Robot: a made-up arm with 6 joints.
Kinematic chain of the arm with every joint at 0, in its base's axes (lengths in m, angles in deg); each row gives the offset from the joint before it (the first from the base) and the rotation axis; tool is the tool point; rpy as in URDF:
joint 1: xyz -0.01 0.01 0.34 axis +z
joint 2: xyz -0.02 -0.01 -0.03 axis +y
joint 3: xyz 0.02 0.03 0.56 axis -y
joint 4: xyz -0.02 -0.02 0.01 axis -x
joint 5: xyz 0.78 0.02 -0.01 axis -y
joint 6: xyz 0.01 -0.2 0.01 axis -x
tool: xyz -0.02 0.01 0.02 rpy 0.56 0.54 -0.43
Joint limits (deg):
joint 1: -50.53..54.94
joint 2: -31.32..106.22
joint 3: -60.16..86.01
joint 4: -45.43..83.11
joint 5: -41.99..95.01
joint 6: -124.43..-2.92
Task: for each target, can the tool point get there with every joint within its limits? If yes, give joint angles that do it. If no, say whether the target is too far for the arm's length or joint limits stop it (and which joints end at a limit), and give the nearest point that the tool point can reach.
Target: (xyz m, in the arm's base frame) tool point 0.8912 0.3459 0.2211
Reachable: yes | joints 26.85 42.80 -10.49 55.87 37.65 -74.68
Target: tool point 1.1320 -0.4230 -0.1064
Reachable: yes | joints -12.18 95.78 61.53 25.53 13.21 -109.25
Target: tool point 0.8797 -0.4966 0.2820
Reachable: yes | joints -18.61 45.60 12.62 -1.76 71.84 -74.42
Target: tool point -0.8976 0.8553 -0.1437
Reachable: no: joint limits stop it (at a limit: joint 1, joint 2, joint 4, joint 5) | nearest point -0.2856 0.1189 0.0103 | short by 0.970 m
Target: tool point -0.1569 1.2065 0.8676
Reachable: no: joint limits stop it (at a limit: joint 1, joint 4) | nearest point 0.5023 0.7439 0.8676 | short by 0.805 m
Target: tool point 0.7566 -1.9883 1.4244
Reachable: no: too far | nearest point 0.5722 -1.0009 0.9463 | short by 1.112 m
